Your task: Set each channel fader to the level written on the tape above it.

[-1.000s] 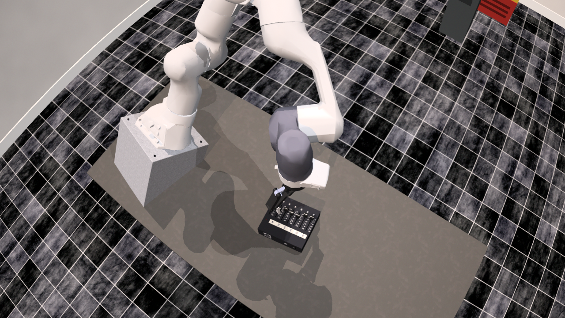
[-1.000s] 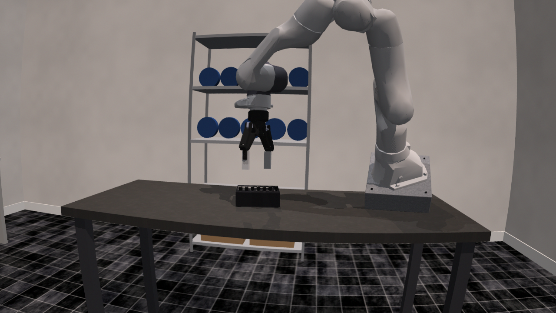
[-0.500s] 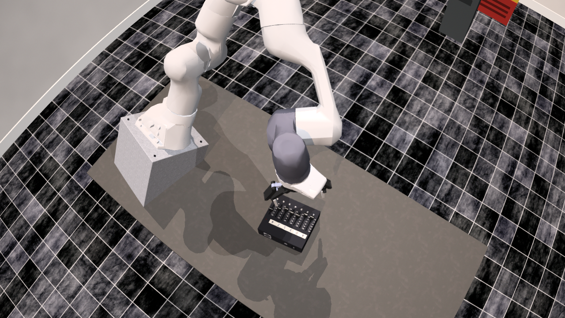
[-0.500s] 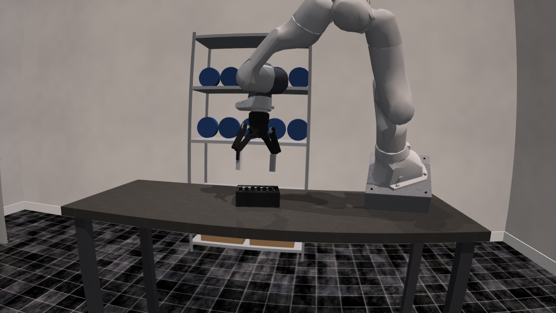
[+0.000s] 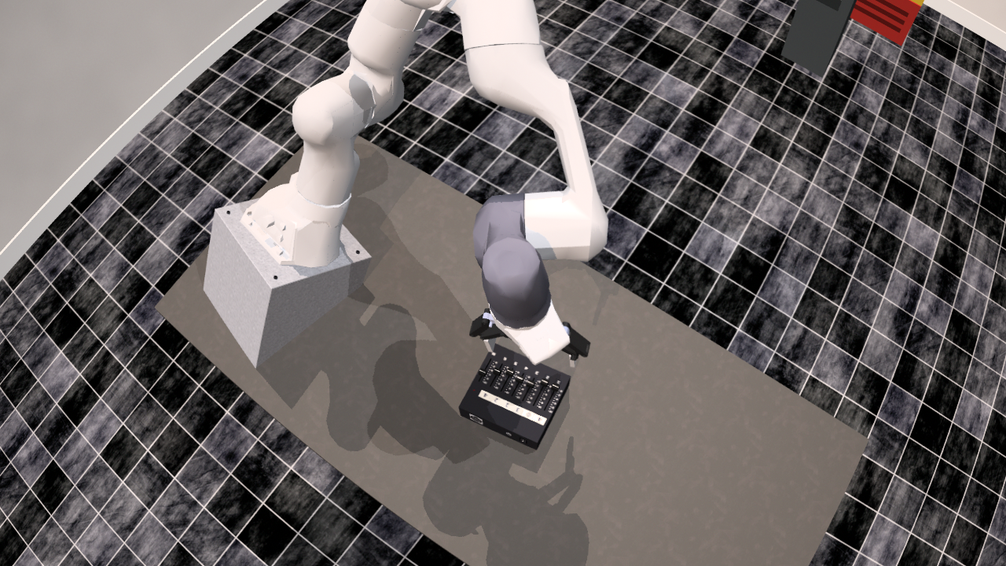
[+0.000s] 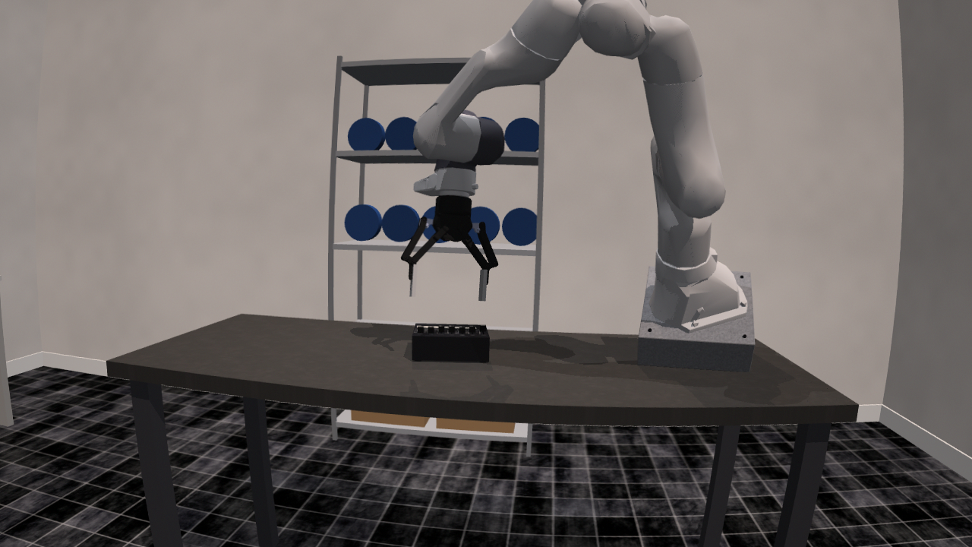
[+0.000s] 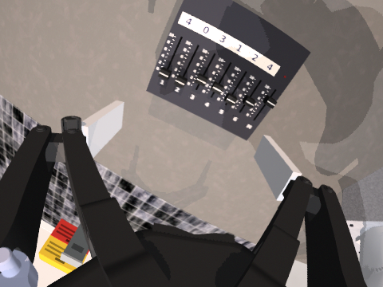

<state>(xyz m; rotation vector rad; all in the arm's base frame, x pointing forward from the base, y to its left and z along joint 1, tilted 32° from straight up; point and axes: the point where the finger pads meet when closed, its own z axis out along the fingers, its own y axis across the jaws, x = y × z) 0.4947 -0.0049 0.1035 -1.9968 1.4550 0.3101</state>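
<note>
Now: hand 70 mm past the master fader, 60 mm to the left of it and 80 mm above it.
</note>
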